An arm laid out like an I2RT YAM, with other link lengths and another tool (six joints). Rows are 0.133 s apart.
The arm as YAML. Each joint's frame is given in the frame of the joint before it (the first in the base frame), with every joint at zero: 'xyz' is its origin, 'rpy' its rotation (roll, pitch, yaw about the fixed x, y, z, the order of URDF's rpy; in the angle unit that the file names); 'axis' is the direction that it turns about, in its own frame. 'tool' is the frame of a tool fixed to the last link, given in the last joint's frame.
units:
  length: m
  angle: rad
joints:
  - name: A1
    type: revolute
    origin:
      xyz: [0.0, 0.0, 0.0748]
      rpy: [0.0, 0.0, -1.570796]
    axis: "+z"
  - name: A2
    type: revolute
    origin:
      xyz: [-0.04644, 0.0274, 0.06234]
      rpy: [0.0, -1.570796, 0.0]
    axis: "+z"
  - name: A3
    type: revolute
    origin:
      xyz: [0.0, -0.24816, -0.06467]
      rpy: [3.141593, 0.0, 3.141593]
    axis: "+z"
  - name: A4
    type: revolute
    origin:
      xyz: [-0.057, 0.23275, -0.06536]
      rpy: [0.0, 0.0, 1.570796]
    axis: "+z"
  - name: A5
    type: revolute
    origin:
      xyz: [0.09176, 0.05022, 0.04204]
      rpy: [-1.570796, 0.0, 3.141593]
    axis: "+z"
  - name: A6
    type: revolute
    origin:
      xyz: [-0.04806, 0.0, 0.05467]
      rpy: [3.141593, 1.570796, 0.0]
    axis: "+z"
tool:
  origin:
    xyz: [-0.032, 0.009, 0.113]
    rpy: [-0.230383, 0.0, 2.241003]
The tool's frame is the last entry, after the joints.
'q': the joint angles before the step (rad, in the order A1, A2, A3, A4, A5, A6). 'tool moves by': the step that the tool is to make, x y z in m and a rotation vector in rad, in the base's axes. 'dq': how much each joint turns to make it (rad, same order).
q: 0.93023, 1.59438, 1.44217, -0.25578, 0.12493, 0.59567
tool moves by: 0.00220, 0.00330, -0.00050, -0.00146, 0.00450, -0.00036
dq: 0.00001, 0.01832, 0.02059, -0.00646, -0.00075, 0.00268
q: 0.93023, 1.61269, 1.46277, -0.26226, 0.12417, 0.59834
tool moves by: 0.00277, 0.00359, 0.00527, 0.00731, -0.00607, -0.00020
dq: -0.00001, 0.01452, 0.02865, -0.00460, 0.00038, -0.00038
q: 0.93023, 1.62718, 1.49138, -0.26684, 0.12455, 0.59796
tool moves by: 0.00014, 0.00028, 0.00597, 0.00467, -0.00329, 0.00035
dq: -0.00002, 0.00039, 0.02024, -0.01414, -0.00040, 0.00000
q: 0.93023, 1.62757, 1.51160, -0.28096, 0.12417, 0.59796
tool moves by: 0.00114, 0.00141, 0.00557, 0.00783, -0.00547, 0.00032
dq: -0.00039, 0.00418, 0.01905, -0.00533, -0.00077, 0.00000
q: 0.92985, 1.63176, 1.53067, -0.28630, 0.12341, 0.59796
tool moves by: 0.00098, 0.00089, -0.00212, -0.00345, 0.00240, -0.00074
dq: -0.00038, 0.00686, 0.00228, 0.00038, 0.00038, 0.00001
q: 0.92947, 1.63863, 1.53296, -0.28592, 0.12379, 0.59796
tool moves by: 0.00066, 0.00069, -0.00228, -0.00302, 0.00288, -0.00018
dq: -0.00037, 0.00534, 0.00000, 0.00115, -0.00037, 0.00039
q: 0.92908, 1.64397, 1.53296, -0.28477, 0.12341, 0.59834
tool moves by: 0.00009, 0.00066, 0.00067, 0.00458, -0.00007, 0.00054
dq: 0.00001, 0.00038, 0.00000, 0.00381, -0.00152, 0.00229
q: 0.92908, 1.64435, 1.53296, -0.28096, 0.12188, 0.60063
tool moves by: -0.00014, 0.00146, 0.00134, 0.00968, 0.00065, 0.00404
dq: -0.00038, 0.00038, -0.00038, 0.00763, -0.00648, 0.00420
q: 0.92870, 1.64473, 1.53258, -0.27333, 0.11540, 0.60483
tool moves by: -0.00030, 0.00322, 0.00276, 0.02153, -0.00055, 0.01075
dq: -0.00115, 0.00002, -0.00417, 0.02097, -0.01565, 0.00725
